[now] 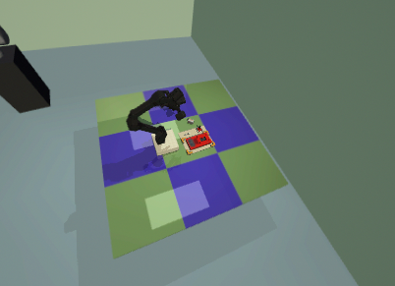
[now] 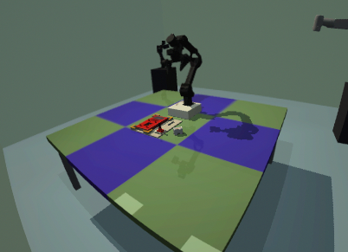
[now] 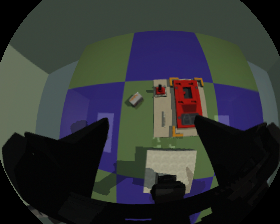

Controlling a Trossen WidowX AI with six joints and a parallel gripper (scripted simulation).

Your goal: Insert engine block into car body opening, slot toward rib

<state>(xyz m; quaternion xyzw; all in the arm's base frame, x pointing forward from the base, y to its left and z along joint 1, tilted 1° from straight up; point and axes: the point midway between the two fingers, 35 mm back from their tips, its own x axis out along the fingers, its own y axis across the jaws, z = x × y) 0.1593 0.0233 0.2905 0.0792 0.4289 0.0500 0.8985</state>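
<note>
Now: gripper tip 14 cm short of the engine block, 10 cm to the right of it and 31 cm above it.
</note>
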